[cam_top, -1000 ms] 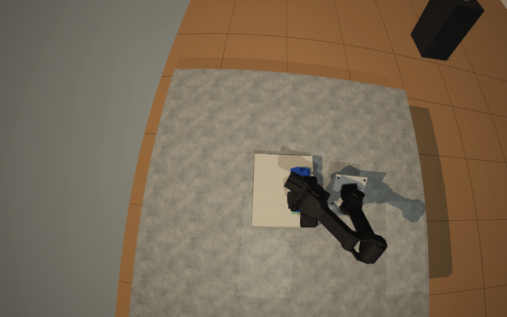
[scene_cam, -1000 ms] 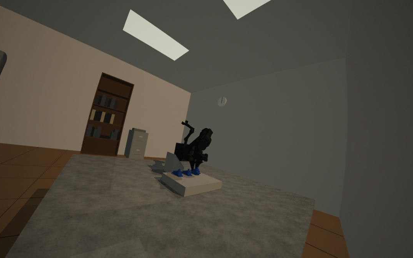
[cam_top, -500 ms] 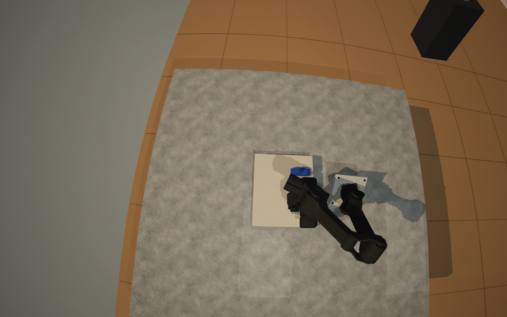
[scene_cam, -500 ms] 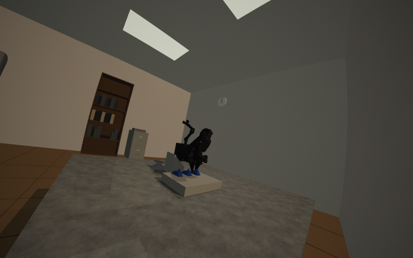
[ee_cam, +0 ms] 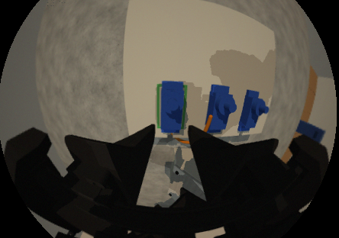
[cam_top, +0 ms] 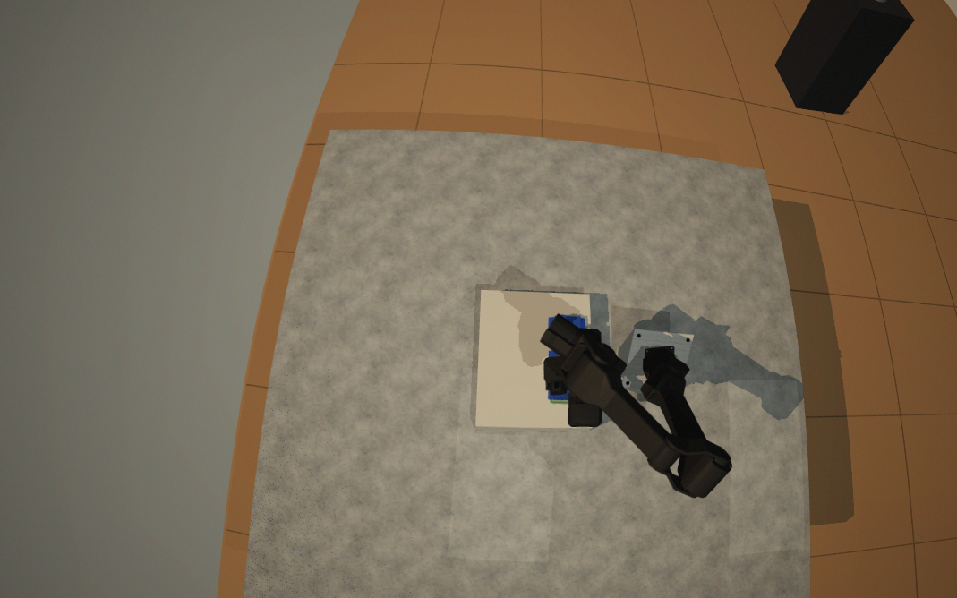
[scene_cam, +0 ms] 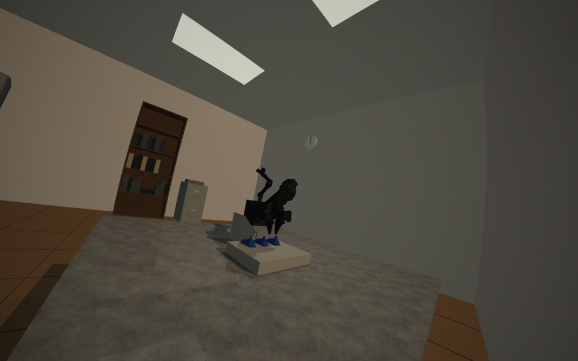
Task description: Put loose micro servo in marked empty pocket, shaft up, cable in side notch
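Right now my gripper tip is 120 mm short of the cream deck, 80 mm to the left of it and 60 mm above it.
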